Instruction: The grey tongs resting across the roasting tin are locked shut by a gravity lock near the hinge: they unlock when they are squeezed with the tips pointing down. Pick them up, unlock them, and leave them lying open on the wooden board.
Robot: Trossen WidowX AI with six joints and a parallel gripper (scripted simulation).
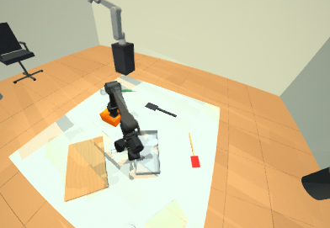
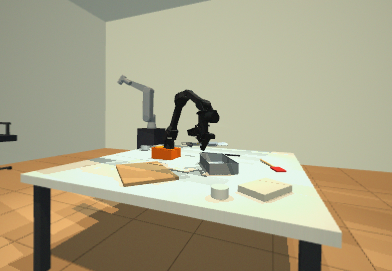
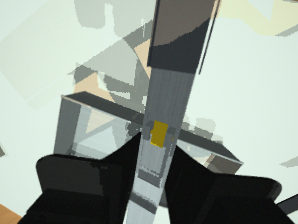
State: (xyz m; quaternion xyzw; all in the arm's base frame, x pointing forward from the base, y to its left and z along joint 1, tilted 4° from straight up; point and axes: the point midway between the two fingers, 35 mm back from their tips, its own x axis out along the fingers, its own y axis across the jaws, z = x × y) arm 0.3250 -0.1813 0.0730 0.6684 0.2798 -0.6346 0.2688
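The yellow lock piece lies 20 mm behind my gripper tip, 20 mm to the right of it and 40 mm above it. Round my gripper tip: grey roasting tin: 60 mm ahead, 70 mm to the left, 80 mm below; then beige block: 350 mm ahead, 220 mm to the right, 90 mm below; then wooden board: 240 mm behind, 210 mm to the right, 100 mm below.
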